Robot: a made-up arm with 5 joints.
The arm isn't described. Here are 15 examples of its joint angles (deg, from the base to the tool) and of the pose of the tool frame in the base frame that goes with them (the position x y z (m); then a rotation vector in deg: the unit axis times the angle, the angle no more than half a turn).
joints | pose
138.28 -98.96 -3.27 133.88 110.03 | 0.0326 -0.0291 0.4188 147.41 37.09 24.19
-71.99 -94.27 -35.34 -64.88 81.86 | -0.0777 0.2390 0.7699 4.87 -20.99 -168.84
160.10 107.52 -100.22 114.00 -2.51 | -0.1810 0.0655 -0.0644 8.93 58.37 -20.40
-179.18 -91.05 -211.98 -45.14 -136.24 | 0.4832 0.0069 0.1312 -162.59 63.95 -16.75
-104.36 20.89 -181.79 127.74 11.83 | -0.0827 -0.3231 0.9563 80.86 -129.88 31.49
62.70 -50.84 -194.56 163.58 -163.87 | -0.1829 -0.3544 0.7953 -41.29 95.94 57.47
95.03 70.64 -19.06 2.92 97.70 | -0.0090 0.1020 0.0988 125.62 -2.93 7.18
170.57 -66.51 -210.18 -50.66 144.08 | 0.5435 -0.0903 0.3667 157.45 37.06 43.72
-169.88 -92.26 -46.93 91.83 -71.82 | 0.0552 0.0098 0.7183 89.34 -102.88 -30.64
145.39 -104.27 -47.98 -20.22 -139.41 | 0.2650 -0.1829 0.7980 9.07 -6.98 -173.66
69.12 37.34 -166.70 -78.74 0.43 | 0.1121 0.2938 0.9287 27.15 18.55 -107.92
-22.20 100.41 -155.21 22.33 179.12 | 0.6642 -0.2711 0.1315 27.37 145.40 -8.62
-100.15 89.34 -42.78 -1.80 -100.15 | -0.0255 -0.1423 -0.0301 -135.62 0.00 -9.84
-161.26 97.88 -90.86 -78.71 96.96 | -0.4465 -0.1515 0.0475 -77.32 -95.11 74.97
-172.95 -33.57 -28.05 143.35 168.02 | -0.0710 -0.0088 0.5421 131.90 22.11 115.60
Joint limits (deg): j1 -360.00..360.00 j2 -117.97..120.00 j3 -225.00..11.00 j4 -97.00..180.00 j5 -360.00..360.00
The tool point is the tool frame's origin. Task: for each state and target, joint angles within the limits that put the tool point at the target. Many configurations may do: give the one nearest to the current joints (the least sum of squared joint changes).
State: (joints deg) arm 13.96 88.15 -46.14 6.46 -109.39
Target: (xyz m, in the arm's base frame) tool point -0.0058 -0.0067 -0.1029
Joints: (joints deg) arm 49.11 113.96 -54.50 6.92 -109.39
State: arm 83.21 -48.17 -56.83 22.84 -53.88
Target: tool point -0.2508 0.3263 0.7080
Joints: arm 127.55 -14.58 -57.11 23.12 -53.88
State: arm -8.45 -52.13 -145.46 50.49 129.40
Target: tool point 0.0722 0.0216 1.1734
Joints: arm 16.65 -11.06 -149.15 36.13 129.40
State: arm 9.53 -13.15 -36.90 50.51 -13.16
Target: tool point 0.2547 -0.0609 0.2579
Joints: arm -13.45 25.40 -28.15 47.83 -13.16
